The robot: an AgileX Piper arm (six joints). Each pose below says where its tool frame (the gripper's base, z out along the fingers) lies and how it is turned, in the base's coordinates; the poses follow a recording.
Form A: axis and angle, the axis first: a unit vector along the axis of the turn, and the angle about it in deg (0 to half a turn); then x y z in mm.
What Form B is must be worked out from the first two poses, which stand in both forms.
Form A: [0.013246, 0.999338, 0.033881, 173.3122, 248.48, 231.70, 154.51]
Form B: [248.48, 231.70, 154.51, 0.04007, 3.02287, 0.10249]
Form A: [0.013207, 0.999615, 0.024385, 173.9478, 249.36, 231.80, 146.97]
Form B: [249.36, 231.80, 146.97, 0.04010, 3.03479, 0.07403]
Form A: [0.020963, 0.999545, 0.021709, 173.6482, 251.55, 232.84, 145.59]
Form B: [251.55, 232.84, 145.59, 0.06353, 3.02935, 0.06579]
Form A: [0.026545, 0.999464, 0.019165, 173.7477, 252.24, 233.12, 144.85]
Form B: [252.24, 233.12, 144.85, 0.08050, 3.03084, 0.05812]
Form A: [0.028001, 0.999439, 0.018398, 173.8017, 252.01, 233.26, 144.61]
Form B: [252.01, 233.26, 144.61, 0.08494, 3.03171, 0.05581]
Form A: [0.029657, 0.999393, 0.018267, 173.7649, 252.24, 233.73, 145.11]
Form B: [252.24, 233.73, 145.11, 0.08994, 3.03093, 0.05540]
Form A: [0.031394, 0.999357, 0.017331, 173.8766, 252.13, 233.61, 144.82]
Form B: [252.13, 233.61, 144.82, 0.09527, 3.03277, 0.05259]
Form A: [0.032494, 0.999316, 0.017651, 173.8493, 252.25, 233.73, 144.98]
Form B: [252.25, 233.73, 144.98, 0.09859, 3.03217, 0.05356]
